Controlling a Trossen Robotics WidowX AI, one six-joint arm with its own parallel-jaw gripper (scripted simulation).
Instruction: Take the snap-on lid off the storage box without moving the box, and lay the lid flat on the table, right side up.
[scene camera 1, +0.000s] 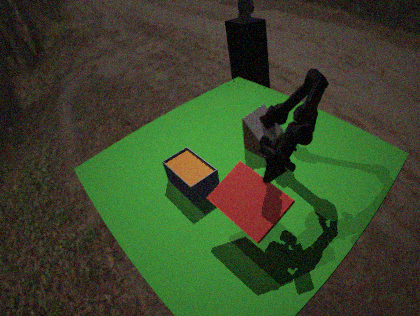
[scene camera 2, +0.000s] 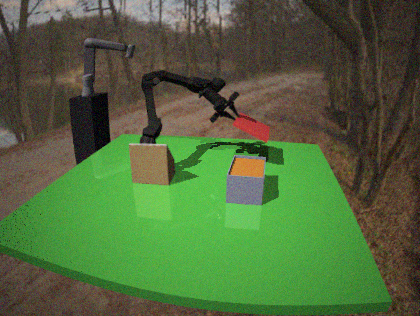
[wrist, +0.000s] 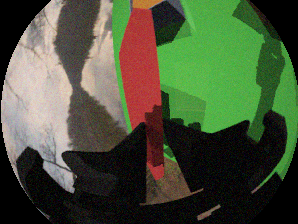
Labels:
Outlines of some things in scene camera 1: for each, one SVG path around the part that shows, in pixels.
My gripper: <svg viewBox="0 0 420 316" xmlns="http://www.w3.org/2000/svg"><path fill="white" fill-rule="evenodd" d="M263 136L259 141L261 147L258 150L265 155L264 158L267 163L263 181L268 180L271 182L286 172L287 169L294 172L295 164L289 158L293 151L297 150L295 148L297 145L284 136L281 139L276 139L275 142L269 141L268 137Z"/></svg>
A red lid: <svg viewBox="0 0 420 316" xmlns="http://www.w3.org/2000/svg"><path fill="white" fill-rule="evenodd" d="M239 161L207 198L221 212L227 215L234 224L237 224L242 231L259 244L273 227L278 224L279 220L295 201L268 180L263 181L262 176Z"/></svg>

